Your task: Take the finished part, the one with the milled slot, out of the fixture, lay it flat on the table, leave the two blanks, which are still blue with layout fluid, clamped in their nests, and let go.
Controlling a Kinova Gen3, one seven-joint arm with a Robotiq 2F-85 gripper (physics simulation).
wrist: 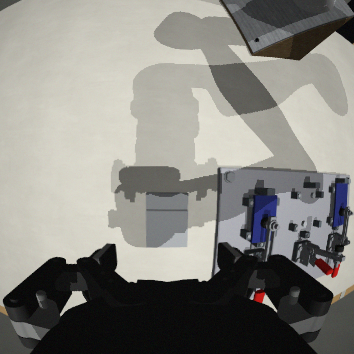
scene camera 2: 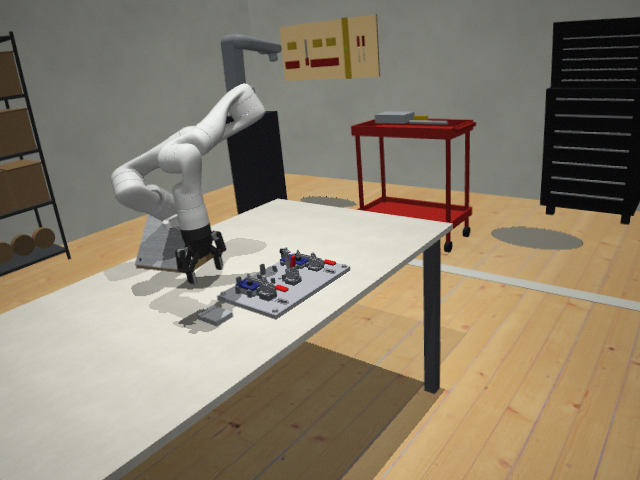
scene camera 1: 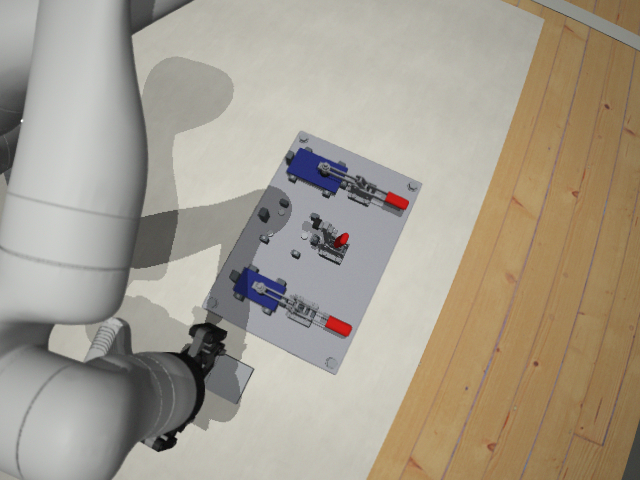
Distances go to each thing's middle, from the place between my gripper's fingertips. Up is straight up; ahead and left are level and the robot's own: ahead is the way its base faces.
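From the finished part (scene camera 1: 228, 378), my hand is 1 cm to the right and 12 cm above. There's the fixture plate (scene camera 1: 344, 291) as well, and that one's 26 cm to the left of my hand, 4 cm ahead of it and 12 cm below it.
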